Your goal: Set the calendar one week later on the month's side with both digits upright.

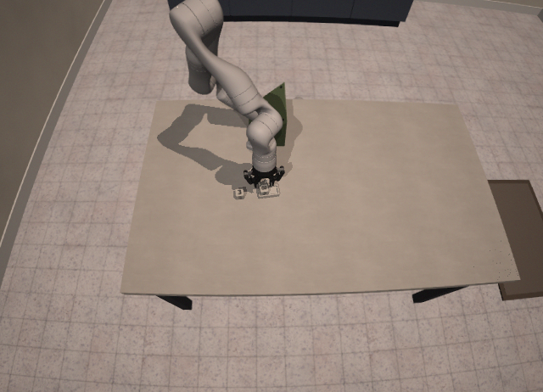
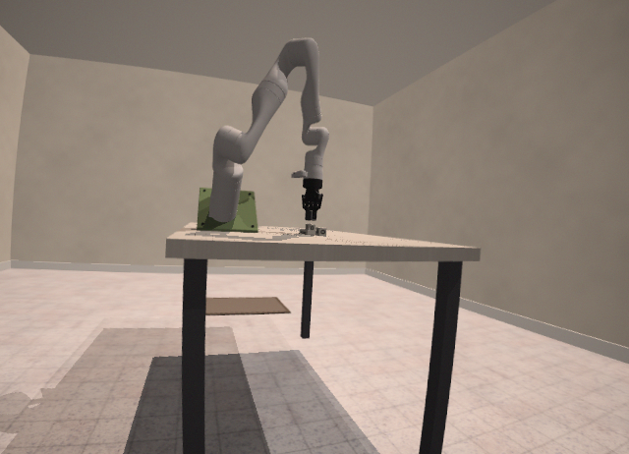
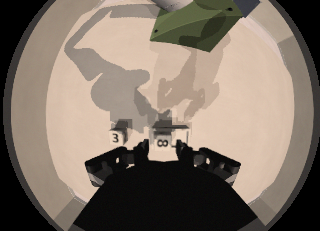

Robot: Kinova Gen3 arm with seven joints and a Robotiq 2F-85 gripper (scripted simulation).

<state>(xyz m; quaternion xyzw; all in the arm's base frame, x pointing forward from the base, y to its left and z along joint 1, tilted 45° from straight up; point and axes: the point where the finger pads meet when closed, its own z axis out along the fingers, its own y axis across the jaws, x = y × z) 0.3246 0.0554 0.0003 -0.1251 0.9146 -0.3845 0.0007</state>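
My hand is 2 cm to the right of the white tray and 6 cm above it.
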